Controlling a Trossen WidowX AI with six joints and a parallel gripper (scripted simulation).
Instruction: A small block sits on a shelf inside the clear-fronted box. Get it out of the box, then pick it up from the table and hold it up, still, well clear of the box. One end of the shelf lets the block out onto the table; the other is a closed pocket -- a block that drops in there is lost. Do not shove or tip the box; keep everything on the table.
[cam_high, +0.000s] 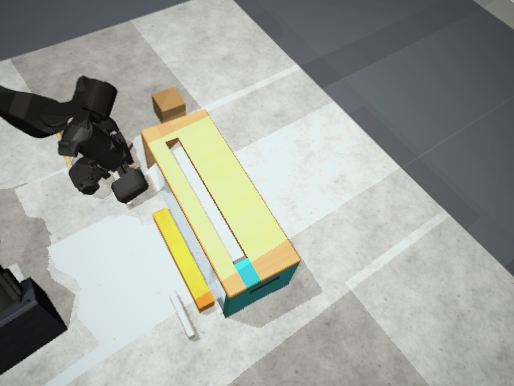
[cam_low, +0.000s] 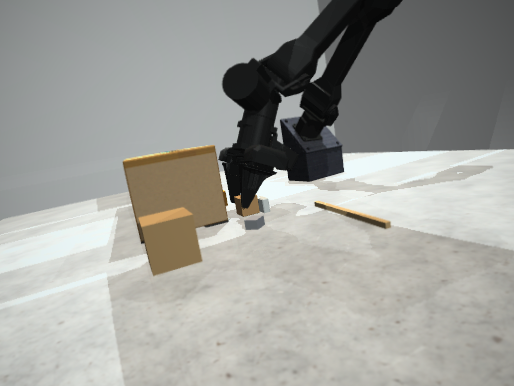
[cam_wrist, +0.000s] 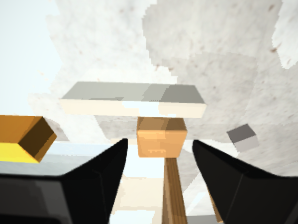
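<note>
Right now my gripper tip is 20 mm past the orange block. Also, from my gripper tip: thin yellow stick 90 mm behind, 160 mm to the left, 20 mm below; grey block 20 mm ahead, 90 mm to the left, 10 mm below.
</note>
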